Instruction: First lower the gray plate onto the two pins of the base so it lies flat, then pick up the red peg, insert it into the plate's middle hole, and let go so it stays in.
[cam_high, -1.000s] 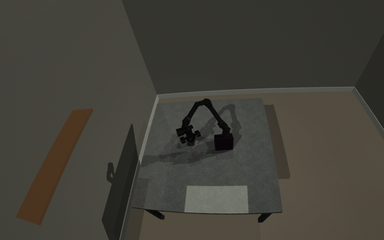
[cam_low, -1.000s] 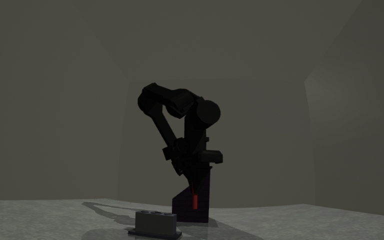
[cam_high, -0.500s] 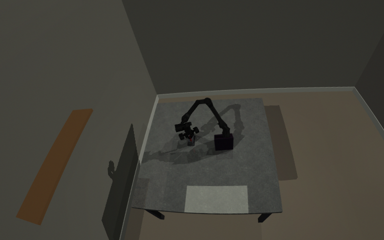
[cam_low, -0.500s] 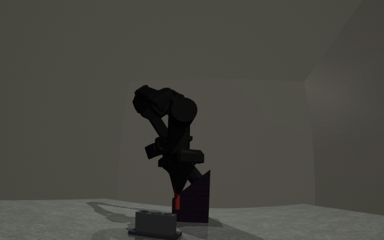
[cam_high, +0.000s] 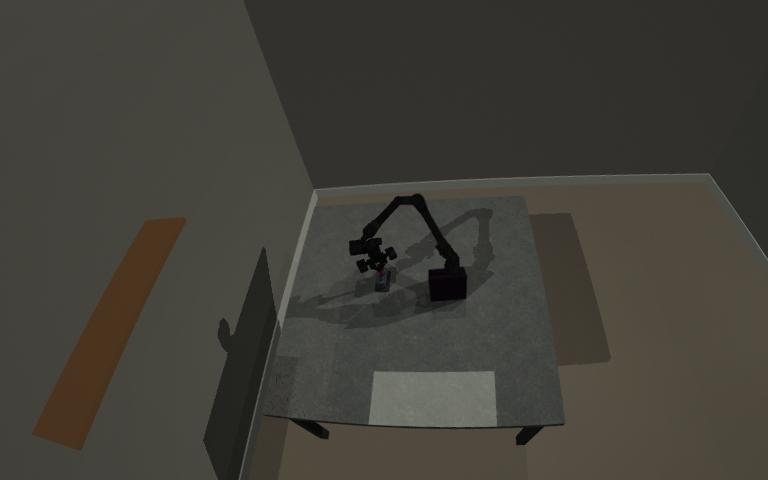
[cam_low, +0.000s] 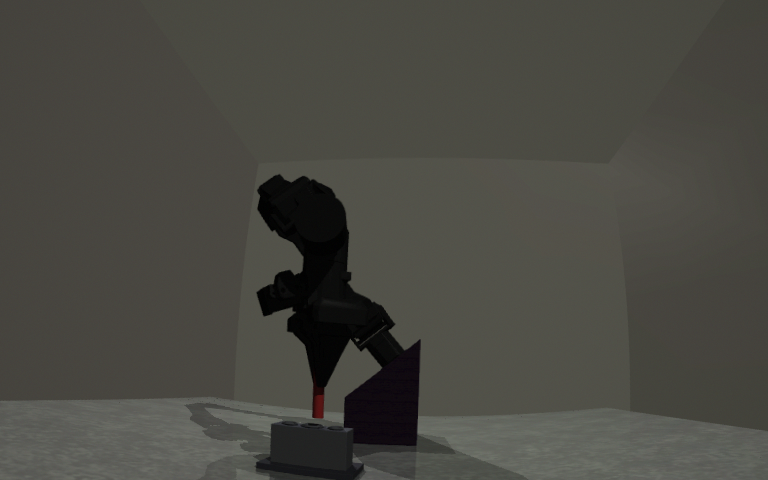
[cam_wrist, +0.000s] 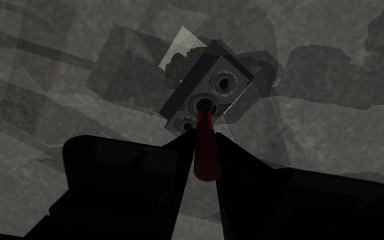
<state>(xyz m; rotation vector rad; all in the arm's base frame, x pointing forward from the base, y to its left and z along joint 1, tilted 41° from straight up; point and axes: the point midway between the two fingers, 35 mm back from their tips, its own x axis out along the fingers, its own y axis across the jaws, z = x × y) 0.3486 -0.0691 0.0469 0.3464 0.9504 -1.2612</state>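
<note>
Right now the gray plate is 1 cm to the right of my gripper tip and 6 cm below it. The rest, counted from my gripper tip: red peg (right at my gripper tip); then dark base (1 cm to the right, 10 cm below).
</note>
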